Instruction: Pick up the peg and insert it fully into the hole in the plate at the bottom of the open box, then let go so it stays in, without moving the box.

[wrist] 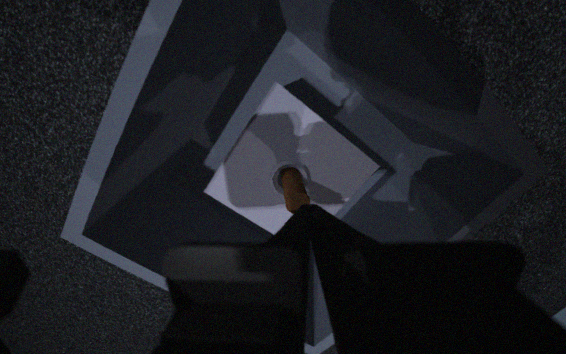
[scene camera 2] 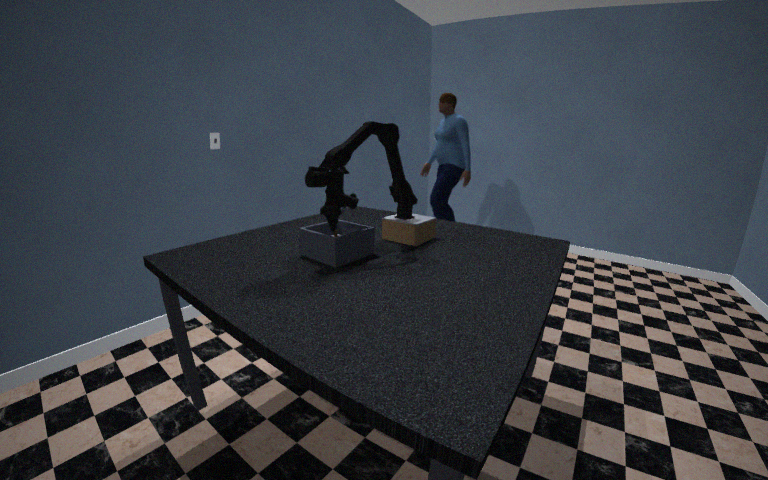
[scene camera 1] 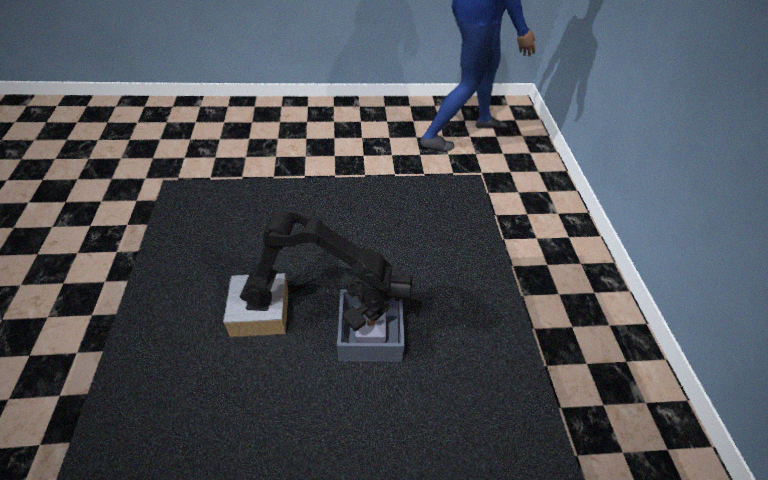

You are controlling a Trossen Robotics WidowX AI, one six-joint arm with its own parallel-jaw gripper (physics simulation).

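Places are measured from the arm's base along level axes (x ahead, y left, z up), in metres.
Pixels of known places: gripper, fingertip midpoint: (wrist: 308,212) (scene camera 2: 333,231) (scene camera 1: 375,319); arm's base at its link origin: (scene camera 2: 404,217) (scene camera 1: 259,301).
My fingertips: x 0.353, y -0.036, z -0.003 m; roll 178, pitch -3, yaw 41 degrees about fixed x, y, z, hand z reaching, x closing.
Observation:
For each thing: its top centre in the pictures, then the offset to it from my fingertips. Level surfaces: height alone.
- orange-brown peg at its top centre: (wrist: 293,200) (scene camera 1: 371,318) dx -0.012, dy +0.001, dz +0.002 m
- pale plate at its top centre: (wrist: 290,180) (scene camera 1: 370,322) dx -0.014, dy +0.001, dz -0.026 m
- open grey-blue box at its top centre: (wrist: 293,207) (scene camera 1: 371,316) (scene camera 2: 336,227) dx -0.014, dy +0.001, dz +0.011 m
- dark table at its surface level: dz -0.086 m
The orange-brown peg (wrist: 295,190) (scene camera 1: 371,322) stands in the round hole of the pale plate (wrist: 260,135) (scene camera 1: 370,336), leaning slightly in the wrist view, with part of it above the plate. How deep it sits cannot be told. The plate lies at the bottom of the open grey-blue box (scene camera 1: 370,353) (scene camera 2: 353,249) (wrist: 112,120). My gripper (wrist: 308,211) (scene camera 1: 372,318) (scene camera 2: 334,230) is shut and empty. Its fingertips are together inside the box, over the upper end of the peg and hiding it in the wrist view. Whether they touch the peg is unclear.
The box walls surround the fingers on all sides. The arm's tan and white base block (scene camera 1: 256,328) (scene camera 2: 406,232) stands beside the box on the dark table (scene camera 1: 226,407) (scene camera 2: 396,316). A person in blue (scene camera 1: 478,50) (scene camera 2: 451,138) is beyond the table.

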